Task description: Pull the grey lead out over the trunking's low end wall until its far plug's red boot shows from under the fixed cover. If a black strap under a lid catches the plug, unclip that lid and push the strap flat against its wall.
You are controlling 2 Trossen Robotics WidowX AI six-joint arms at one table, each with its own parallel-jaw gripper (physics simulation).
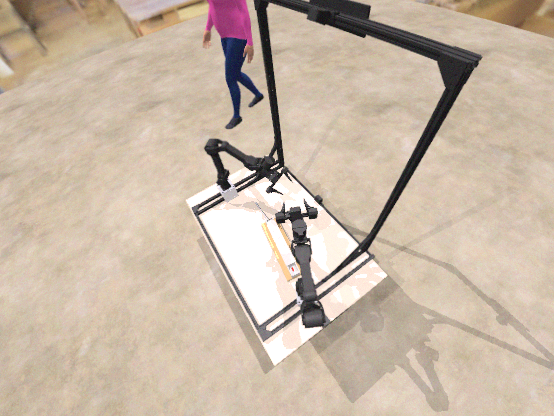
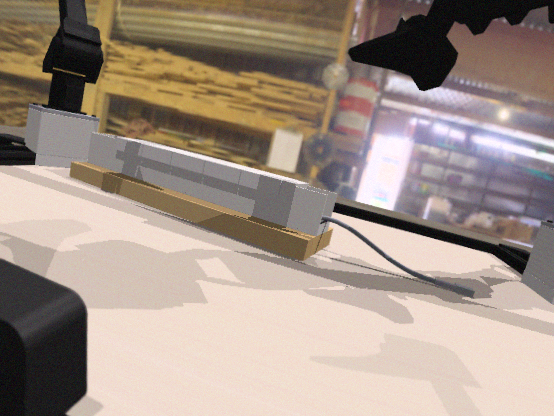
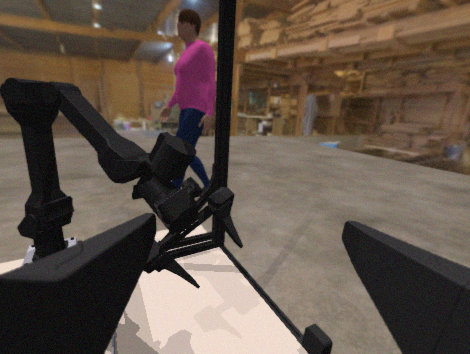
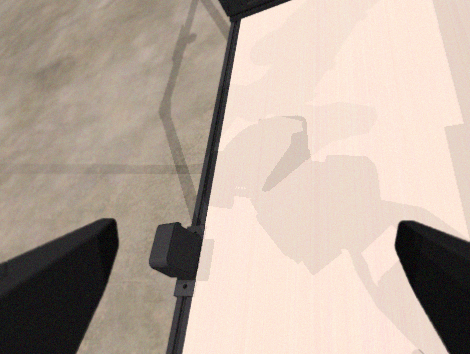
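Where they show: left gripper, fingertip midpoint: point(image 1: 293, 200) point(image 3: 251, 225); right gripper, fingertip midpoint: point(image 1: 288, 188) point(image 2: 362, 11) point(image 3: 221, 266) point(image 4: 257, 232); left arm's base, link origin: point(image 2: 64, 110); right arm's base, link origin: point(image 1: 225, 186) point(image 3: 51, 250).
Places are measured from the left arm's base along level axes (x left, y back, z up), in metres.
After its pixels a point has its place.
Note:
The grey lead point(image 1: 262, 210) {x 0.210, y -0.583, z -0.084 m} point(image 2: 379, 250) {x 0.196, y -0.555, z -0.074 m} comes out of the end of the light grey trunking point(image 1: 280, 241) point(image 2: 222, 172) and slopes down to the table, its free end lying there. The trunking sits on a yellow-brown wooden base point(image 1: 270, 245) {x 0.161, y -0.314, z -0.074 m} point(image 2: 280, 240) {x 0.101, y -0.479, z -0.083 m}. A small red mark point(image 1: 293, 269) {x 0.047, y -0.147, z -0.063 m} shows at its other end; I cannot tell what it is. No black strap can be made out. My left gripper point(image 1: 295, 202) {x 0.001, y -0.351, z 0.320 m} point(image 3: 251, 225) {x 0.001, y -0.351, z 0.320 m} is open and empty, raised near the lead end. My right gripper point(image 1: 287, 186) {x 0.014, y -0.572, z 0.126 m} point(image 2: 412, 52) point(image 3: 221, 266) {x 0.014, y -0.572, z 0.126 m} point(image 4: 257, 232) {x 0.014, y -0.572, z 0.126 m} is open and empty, raised above the table, away from the lead.
A black frame point(image 1: 273, 90) {x 0.023, y -0.964, z 0.516 m} point(image 3: 223, 110) {x 0.031, y -0.961, z 0.361 m} rises from the table point(image 1: 230, 240) {x 0.424, y -0.395, z -0.097 m} point(image 2: 200, 360) {x -0.094, y -0.599, z -0.097 m}. A small black block point(image 1: 318, 199) {x -0.177, y -0.587, z -0.050 m} point(image 3: 317, 340) {x -0.175, y -0.587, z -0.046 m} point(image 4: 175, 250) {x -0.168, y -0.597, z -0.051 m} sits on the table's edge rail. A person in pink point(image 1: 230, 20) point(image 3: 195, 77) is on the floor beyond the table.

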